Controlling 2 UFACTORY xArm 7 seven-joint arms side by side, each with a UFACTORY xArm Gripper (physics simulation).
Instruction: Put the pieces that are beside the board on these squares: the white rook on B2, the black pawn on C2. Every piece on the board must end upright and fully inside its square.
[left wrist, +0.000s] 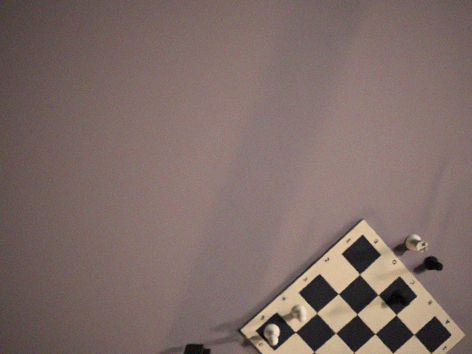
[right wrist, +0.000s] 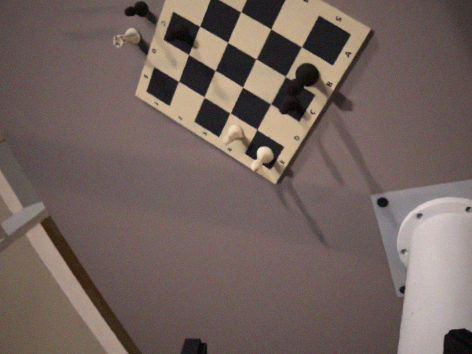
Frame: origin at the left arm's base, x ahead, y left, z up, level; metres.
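Seen in the pictures: left arm's base, origin of its link: (right wrist: 450, 242).
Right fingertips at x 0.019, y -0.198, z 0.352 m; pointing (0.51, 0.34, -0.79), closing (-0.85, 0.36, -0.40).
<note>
Pixels of each thing's top centre, then the offset from my right fingertips to it. "spot": a spot on its surface instead.
- white rook, centre of its top: (right wrist: 117, 41) (left wrist: 422, 246) 0.319 m down, 0.287 m ahead, 0.152 m right
- black pawn, centre of its top: (right wrist: 126, 12) (left wrist: 440, 267) 0.320 m down, 0.259 m ahead, 0.177 m right
- board, a spot on its surface: (right wrist: 142, 92) (left wrist: 363, 229) spot: 0.346 m down, 0.306 m ahead, 0.081 m right
- dark square B2, a spot on its surface: (right wrist: 220, 20) (left wrist: 394, 334) spot: 0.346 m down, 0.162 m ahead, 0.127 m right
- light square C2, a spot on its surface: (right wrist: 208, 48) (left wrist: 377, 315) spot: 0.346 m down, 0.190 m ahead, 0.103 m right
- E4, centre of its top: (right wrist: 225, 141) (left wrist: 302, 319) 0.314 m down, 0.197 m ahead, 0.002 m left
- E5, centre of its top: (right wrist: 252, 170) (left wrist: 273, 343) 0.302 m down, 0.170 m ahead, 0.039 m left
- tall black piece, centre of its top: (right wrist: 291, 91) 0.282 m down, 0.088 m ahead, 0.041 m right
The white rook (left wrist: 415, 243) (right wrist: 130, 36) stands upright on the table beside the board's C–E edge. The black pawn (left wrist: 433, 263) (right wrist: 140, 9) stands close to it, also off the board. On the board (left wrist: 363, 227) (right wrist: 142, 92), the dark square B2 (left wrist: 395, 334) (right wrist: 220, 20) and the light square C2 (left wrist: 377, 314) (right wrist: 208, 48) hold no piece. My left gripper (left wrist: 196, 349) shows one black fingertip at the bottom edge, away from the board. My right gripper (right wrist: 194, 346) likewise shows a fingertip below the board. Both look open and empty; their other fingertips are hard to make out.
A black piece (left wrist: 398, 298) (right wrist: 180, 34) stands on C1. White pieces stand on E4 (left wrist: 299, 313) (right wrist: 234, 134) and E5 (left wrist: 272, 332) (right wrist: 264, 156). A tall black piece (right wrist: 306, 75) is near B5. A white arm base (right wrist: 440, 250) is at right, a wooden box (right wrist: 67, 280) at left.
</note>
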